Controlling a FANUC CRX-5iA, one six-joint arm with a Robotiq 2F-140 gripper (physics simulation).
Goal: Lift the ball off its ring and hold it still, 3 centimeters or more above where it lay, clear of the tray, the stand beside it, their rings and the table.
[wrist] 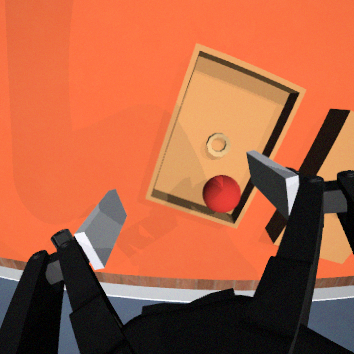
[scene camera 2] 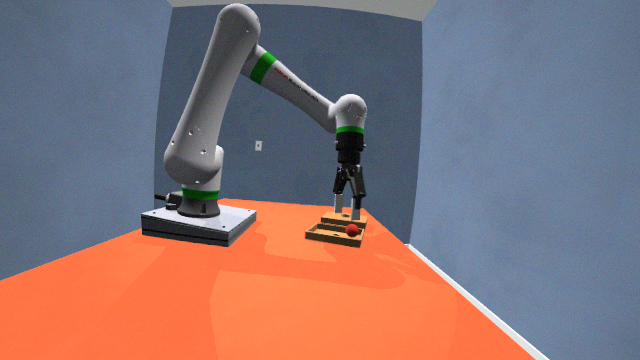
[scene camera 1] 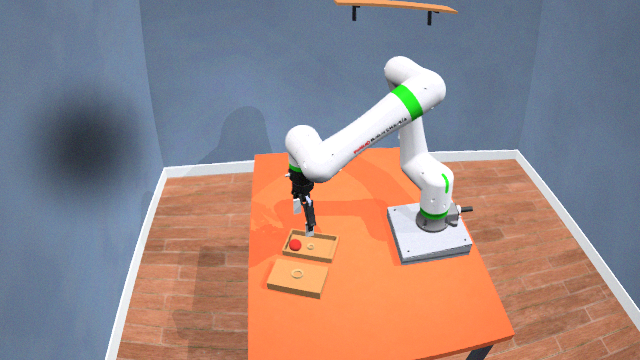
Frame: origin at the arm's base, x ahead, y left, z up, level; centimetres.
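Seen in the pictures: gripper, fingertip midpoint: [wrist: 183, 185] [scene camera 2: 346, 216] [scene camera 1: 303, 224]; arm's base at its link origin: [scene camera 2: 199, 212] [scene camera 1: 432, 220].
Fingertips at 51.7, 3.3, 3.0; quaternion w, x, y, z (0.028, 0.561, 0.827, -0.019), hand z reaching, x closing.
Pixels of each thing's middle, then the offset from my fingertips to it, as dx, dy, dz. "*": a spot on its surface instead. Level surfaces: height alone.
- red ball at the middle of its body: [wrist: 220, 193] [scene camera 1: 295, 245] [scene camera 2: 352, 230] +3.2, +4.9, -6.3
- small tray ring at a spot on its surface: [wrist: 209, 145] [scene camera 1: 310, 244] * -2.4, +2.8, -7.8
- larger ring at a spot on its surface: [scene camera 1: 292, 274] * +3.4, +22.3, -4.3
- orange table at its surface level: dz -9.0
The red ball [scene camera 1: 295, 245] [scene camera 2: 352, 230] [wrist: 221, 194] rests inside the tan tray [scene camera 1: 310, 258] [scene camera 2: 330, 240] [wrist: 173, 121], near one corner and apart from the small tray ring [scene camera 1: 307, 247] [wrist: 209, 145]. My gripper [scene camera 1: 303, 220] [scene camera 2: 347, 210] [wrist: 183, 185] is open and empty, with its fingertips above the level of the tray. In the wrist view the ball shows between the two fingers, nearer the right one. The tan stand [scene camera 1: 310, 284] [scene camera 2: 330, 217] [wrist: 344, 150] is beside the tray, with a larger ring [scene camera 1: 292, 274] on top.
The orange table [scene camera 1: 380, 300] [scene camera 2: 300, 310] [wrist: 115, 75] carries the tray and stand. The arm's grey base plate [scene camera 1: 405, 235] [scene camera 2: 240, 220] stands to one side of them. A wall shelf [scene camera 1: 395, 4] is high at the back.
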